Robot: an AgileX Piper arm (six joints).
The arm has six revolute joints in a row. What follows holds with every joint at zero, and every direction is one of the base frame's. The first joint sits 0.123 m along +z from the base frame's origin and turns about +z. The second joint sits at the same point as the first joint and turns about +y. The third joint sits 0.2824 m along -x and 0.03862 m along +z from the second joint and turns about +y. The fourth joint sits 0.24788 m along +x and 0.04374 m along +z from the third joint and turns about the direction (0.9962, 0, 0.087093). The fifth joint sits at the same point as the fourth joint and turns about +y. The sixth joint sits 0.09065 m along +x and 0.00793 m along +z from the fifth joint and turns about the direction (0.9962, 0, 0.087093). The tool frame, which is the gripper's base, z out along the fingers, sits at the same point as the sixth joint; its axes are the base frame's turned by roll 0, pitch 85.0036 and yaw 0 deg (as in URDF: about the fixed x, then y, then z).
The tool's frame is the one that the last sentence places.
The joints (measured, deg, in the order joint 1, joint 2, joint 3, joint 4, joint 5, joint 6), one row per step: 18.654, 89.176, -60.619, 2.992, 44.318, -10.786; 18.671, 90.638, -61.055, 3.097, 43.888, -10.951; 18.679, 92.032, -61.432, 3.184, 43.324, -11.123; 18.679, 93.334, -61.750, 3.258, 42.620, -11.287; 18.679, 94.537, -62.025, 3.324, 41.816, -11.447; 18.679, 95.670, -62.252, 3.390, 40.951, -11.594; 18.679, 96.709, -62.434, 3.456, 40.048, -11.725; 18.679, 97.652, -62.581, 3.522, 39.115, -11.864; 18.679, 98.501, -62.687, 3.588, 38.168, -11.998; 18.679, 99.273, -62.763, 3.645, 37.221, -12.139; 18.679, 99.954, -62.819, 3.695, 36.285, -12.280
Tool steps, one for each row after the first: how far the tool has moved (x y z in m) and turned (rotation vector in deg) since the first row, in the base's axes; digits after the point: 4 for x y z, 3 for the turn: 0.0045, 0.0017, -0.0056, -0.165, 0.568, 0.106; 0.0089, 0.0033, -0.0111, -0.306, 0.992, 0.209; 0.0131, 0.0048, -0.0165, -0.403, 1.250, 0.294; 0.0170, 0.0061, -0.0216, -0.460, 1.356, 0.372; 0.0207, 0.0074, -0.0265, -0.488, 1.385, 0.434; 0.0240, 0.0085, -0.0312, -0.487, 1.334, 0.477; 0.0272, 0.0095, -0.0355, -0.462, 1.194, 0.525; 0.0300, 0.0105, -0.0395, -0.417, 0.990, 0.565; 0.0325, 0.0113, -0.0432, -0.368, 0.738, 0.616; 0.0349, 0.0121, -0.0465, -0.308, 0.427, 0.669
